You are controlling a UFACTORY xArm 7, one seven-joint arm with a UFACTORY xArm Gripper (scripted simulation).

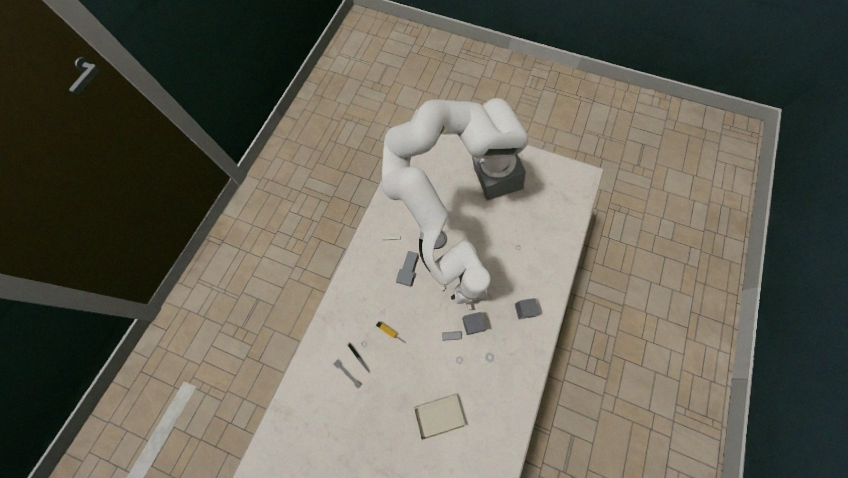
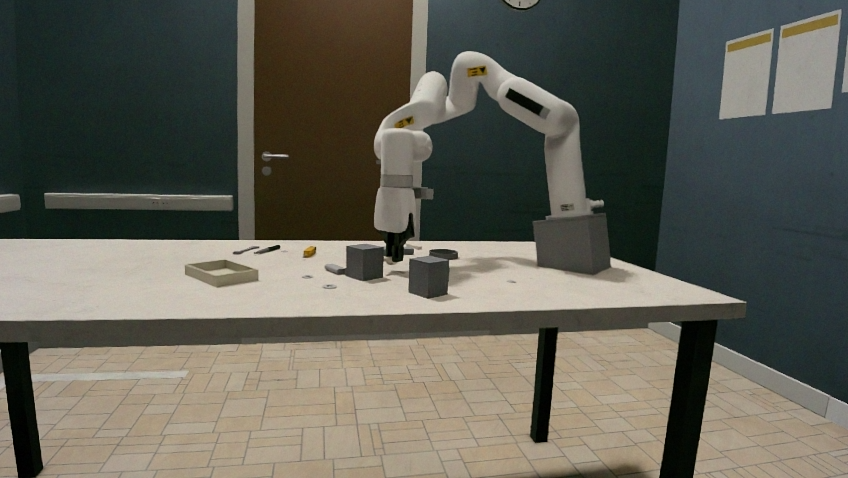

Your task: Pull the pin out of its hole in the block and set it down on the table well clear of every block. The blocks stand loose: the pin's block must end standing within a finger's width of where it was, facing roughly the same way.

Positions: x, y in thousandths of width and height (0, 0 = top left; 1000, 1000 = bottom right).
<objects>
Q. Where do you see a shallow beige tray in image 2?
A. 273, 570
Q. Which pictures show the shallow beige tray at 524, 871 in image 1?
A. Image 1 and image 2: all of them.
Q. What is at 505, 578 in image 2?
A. A dark grey block.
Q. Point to a dark grey block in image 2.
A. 430, 549
</objects>
